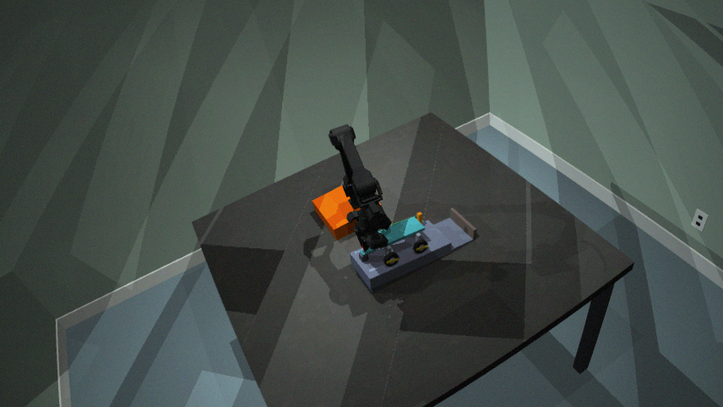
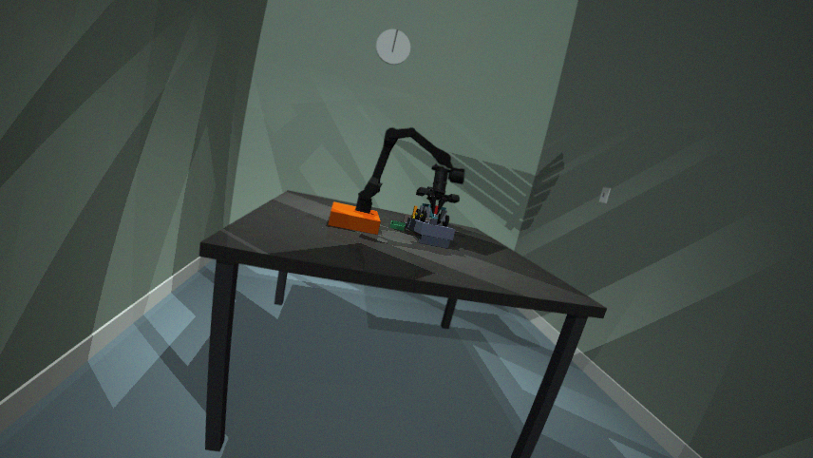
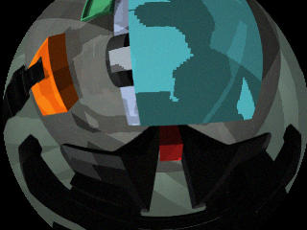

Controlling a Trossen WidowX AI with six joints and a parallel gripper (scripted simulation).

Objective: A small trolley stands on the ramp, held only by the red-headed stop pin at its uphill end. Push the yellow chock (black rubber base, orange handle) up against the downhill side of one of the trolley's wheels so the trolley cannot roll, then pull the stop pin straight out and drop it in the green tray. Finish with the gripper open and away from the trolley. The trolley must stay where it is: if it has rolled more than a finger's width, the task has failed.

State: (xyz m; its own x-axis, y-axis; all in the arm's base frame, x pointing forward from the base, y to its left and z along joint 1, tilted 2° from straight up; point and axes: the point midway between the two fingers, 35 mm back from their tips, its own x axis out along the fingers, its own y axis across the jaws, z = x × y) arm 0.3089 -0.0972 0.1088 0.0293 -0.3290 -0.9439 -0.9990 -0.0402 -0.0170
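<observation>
Right now my gripper tip is 23 cm to the right of the green tray, 14 cm above it and 12 cm past it. From my gripper tip the other things lie so: teal-topped trolley: 12 cm to the left, 2 cm below, 2 cm ahead; then grey ramp: 12 cm to the left, 9 cm below, 1 cm ahead; then red-headed stop pin: right at my gripper tip.
</observation>
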